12 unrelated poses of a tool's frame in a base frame.
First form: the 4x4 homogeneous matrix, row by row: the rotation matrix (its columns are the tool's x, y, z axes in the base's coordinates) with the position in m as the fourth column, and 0 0 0 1 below. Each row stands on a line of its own.
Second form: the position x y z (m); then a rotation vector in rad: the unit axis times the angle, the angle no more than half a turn. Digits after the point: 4 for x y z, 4 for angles.
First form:
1:
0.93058, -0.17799, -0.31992, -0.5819
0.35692, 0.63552, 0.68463, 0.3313
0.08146, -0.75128, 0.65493, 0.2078
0, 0, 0, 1
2:
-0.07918, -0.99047, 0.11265, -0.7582
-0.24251, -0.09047, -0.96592, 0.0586
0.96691, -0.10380, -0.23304, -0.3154
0, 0, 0, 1
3:
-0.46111, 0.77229, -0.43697, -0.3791
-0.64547, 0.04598, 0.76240, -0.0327
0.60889, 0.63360, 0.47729, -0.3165
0, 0, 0, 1
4:
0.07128, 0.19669, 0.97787, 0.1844
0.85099, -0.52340, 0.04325, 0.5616
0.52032, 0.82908, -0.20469, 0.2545
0, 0, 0, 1
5:
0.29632, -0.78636, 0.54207, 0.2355
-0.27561, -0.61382, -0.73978, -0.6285
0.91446, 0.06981, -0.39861, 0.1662
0, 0, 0, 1
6:
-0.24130, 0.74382, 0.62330, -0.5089
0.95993, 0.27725, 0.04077, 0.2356
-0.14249, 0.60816, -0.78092, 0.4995
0, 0, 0, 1
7:
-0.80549, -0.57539, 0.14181, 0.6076
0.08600, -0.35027, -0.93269, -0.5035
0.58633, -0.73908, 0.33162, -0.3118
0, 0, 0, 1
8:
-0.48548, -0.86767, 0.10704, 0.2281
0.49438, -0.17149, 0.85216, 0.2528
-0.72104, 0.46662, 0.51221, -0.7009
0, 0, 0, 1
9:
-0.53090, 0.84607, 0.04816, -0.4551
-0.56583, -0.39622, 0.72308, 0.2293
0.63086, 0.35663, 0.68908, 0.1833
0, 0, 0, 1
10:
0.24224, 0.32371, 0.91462, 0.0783
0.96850, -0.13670, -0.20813, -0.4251
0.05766, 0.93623, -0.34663, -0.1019
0, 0, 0, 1
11:
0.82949, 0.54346, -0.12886, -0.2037
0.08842, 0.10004, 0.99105, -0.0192
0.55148, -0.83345, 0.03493, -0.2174
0, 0, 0, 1
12:
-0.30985, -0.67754, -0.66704, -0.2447
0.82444, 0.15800, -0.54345, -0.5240
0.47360, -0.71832, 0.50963, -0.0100
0, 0, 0, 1
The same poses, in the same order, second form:
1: -0.5819, 0.3313, 0.2078, -0.8286, -0.2316, 0.3087
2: -0.7582, 0.0586, -0.3154, 1.4199, -1.4070, 1.2319
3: -0.3791, -0.0327, -0.3165, -0.1501, -1.2190, -1.6524
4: 0.1844, 0.5616, 0.2545, 1.7867, 1.0403, 1.4876
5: 0.2355, -0.6285, 0.1662, 2.0511, -0.9435, 1.2940
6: -0.5089, 0.2356, 0.4995, 1.5276, 2.0617, 0.5818
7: 0.6076, -0.5035, -0.3118, 0.6420, -1.4739, 2.1930
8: 0.2281, 0.2528, -0.7009, -0.5125, 1.1009, 1.8107
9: -0.4551, 0.2293, 0.1833, -0.5222, -0.8303, -2.0119
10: 0.0783, -0.4251, -0.1019, 1.6346, 1.2241, 0.9210
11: -0.2037, -0.0192, -0.2174, -1.4494, -0.5405, -0.3615
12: -0.2447, -0.5240, -0.0100, -0.1752, -1.1428, 1.5048
